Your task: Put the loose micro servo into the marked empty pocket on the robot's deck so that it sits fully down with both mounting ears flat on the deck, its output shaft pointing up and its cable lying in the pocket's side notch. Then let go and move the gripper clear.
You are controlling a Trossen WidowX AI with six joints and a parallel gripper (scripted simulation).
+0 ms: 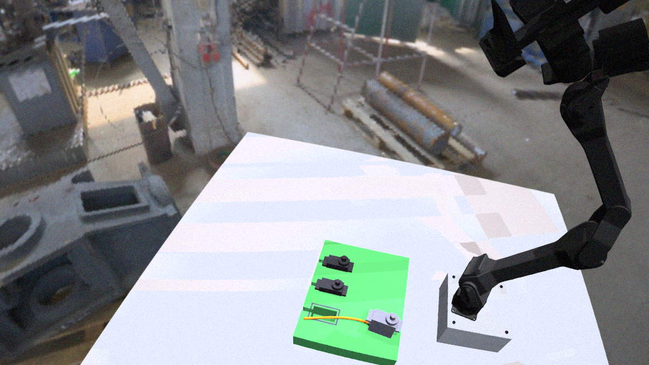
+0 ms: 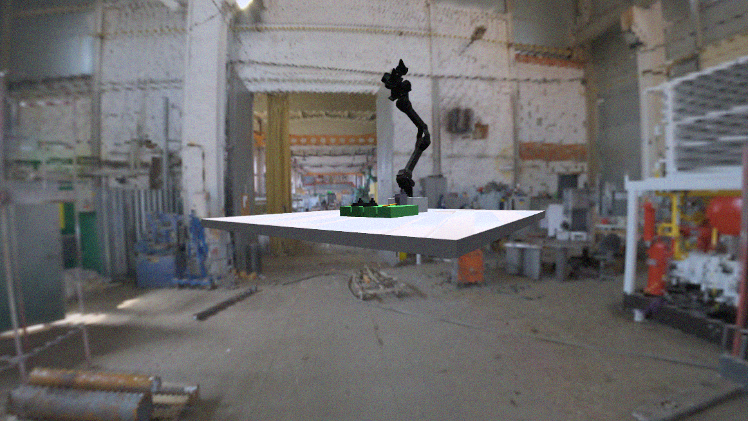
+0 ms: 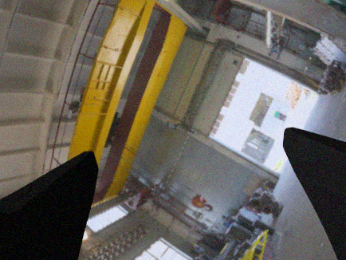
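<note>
Now: gripper tip 8 cm short of the green deck, 3 cm to the left of it and 75 cm above it.
</note>
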